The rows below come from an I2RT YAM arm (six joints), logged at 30 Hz.
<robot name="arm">
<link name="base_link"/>
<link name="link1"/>
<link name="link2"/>
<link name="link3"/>
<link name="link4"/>
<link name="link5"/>
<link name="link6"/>
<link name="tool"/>
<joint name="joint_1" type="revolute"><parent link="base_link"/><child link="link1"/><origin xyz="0 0 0.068" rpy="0 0 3.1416"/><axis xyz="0 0 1"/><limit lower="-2.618" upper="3.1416"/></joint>
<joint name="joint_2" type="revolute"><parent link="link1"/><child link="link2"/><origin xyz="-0.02 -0.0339 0.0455" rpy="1.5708 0 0"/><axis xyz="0 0 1"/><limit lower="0" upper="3.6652"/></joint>
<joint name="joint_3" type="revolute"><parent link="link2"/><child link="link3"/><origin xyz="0.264 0 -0.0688" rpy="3.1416 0 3.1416"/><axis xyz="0 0 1"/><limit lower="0" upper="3.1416"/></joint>
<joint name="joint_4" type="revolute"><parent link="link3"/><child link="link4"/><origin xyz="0.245 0.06 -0.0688" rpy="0 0 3.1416"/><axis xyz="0 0 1"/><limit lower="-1.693" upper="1.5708"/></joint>
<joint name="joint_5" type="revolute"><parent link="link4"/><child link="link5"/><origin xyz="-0.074 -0.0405 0.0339" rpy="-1.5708 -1.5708 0"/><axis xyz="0 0 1"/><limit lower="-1.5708" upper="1.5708"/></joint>
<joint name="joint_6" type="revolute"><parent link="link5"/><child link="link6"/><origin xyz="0 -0.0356 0.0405" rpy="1.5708 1.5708 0"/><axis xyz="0 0 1"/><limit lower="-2.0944" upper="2.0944"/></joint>
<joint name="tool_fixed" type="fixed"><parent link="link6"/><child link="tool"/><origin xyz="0 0 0" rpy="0 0 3.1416"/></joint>
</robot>
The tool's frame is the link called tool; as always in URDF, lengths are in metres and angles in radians.
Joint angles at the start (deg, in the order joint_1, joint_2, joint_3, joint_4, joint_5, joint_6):
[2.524 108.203 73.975 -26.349 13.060 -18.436]
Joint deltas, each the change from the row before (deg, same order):
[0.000 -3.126 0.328 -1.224 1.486 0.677]
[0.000 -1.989 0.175 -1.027 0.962 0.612]
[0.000 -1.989 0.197 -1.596 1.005 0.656]
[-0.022 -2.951 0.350 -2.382 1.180 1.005]
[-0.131 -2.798 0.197 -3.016 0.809 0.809]
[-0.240 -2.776 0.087 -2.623 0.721 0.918]
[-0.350 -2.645 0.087 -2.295 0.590 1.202]
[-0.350 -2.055 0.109 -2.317 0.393 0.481]
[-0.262 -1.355 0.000 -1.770 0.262 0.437]
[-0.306 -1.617 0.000 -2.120 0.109 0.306]
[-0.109 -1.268 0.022 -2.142 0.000 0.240]
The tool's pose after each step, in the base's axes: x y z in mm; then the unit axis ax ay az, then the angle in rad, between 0 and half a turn. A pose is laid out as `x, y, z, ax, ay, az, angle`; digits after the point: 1 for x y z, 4 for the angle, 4 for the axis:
386.8, 8.1, 202.3, -0.1385, 0.9771, -0.1618, 2.6321
382.3, 7.3, 215.0, -0.1293, 0.9769, -0.1699, 2.6136
376.5, 6.5, 227.0, -0.1202, 0.9768, -0.1775, 2.6044
367.2, 5.2, 244.6, -0.1069, 0.9767, -0.1860, 2.5888
356.2, 3.4, 259.3, -0.0966, 0.9768, -0.1912, 2.5892
344.8, 1.1, 273.1, -0.0843, 0.9770, -0.1958, 2.5847
333.7, -1.7, 286.0, -0.0687, 0.9776, -0.1991, 2.5758
323.9, -4.2, 295.2, -0.0608, 0.9775, -0.2019, 2.5790
316.7, -6.0, 300.5, -0.0548, 0.9776, -0.2034, 2.5861
308.0, -7.9, 306.5, -0.0501, 0.9777, -0.2039, 2.5949
300.4, -8.6, 310.7, -0.0486, 0.9780, -0.2029, 2.6090

